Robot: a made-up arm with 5 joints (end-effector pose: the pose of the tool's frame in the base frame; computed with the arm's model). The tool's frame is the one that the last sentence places.
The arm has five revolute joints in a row. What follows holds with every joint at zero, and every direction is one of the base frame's.
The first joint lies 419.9 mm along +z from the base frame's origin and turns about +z.
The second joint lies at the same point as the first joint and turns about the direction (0, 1, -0.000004).
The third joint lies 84.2 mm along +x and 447.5 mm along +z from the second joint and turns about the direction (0, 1, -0.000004).
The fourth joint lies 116.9 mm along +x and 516.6 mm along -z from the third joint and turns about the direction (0, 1, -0.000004).
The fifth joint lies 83.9 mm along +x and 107.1 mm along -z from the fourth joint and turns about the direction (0, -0.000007, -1).
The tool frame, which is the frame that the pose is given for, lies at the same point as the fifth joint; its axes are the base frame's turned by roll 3.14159, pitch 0 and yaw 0 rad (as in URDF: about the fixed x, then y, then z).
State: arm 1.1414 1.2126 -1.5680 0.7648 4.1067
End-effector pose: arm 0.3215 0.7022 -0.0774 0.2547 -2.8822 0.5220
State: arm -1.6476 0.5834 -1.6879 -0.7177 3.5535
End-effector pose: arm -0.0701 -0.9110 0.7271 1.1963 0.7188 -1.0423
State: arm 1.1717 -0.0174 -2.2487 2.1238 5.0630
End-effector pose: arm 0.1929 0.4574 1.1954 1.1461 2.9128 0.2230
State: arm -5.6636 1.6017 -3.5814 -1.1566 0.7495
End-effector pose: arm 0.6422 0.4581 0.7421 -0.0060 0.0004 -1.7725
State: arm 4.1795 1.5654 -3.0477 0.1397 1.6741
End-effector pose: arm -0.5569 -0.9442 0.4664 -0.7105 -2.1578 1.7631
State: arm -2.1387 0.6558 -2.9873 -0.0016 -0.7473
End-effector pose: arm -0.3511 -0.5503 1.2987 0.6222 -0.5195 0.2415
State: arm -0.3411 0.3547 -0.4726 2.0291 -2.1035
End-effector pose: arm 0.2660 -0.0944 0.2677 -0.7971 -0.9666 0.6054
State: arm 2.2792 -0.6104 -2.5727 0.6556 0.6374
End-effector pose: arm 0.2164 -0.2526 1.4820 -0.4194 -0.4503 -0.2179
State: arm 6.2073 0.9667 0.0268 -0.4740 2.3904
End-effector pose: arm 0.0665 -0.0051 0.0903 0.8784 -2.5020 -0.2832
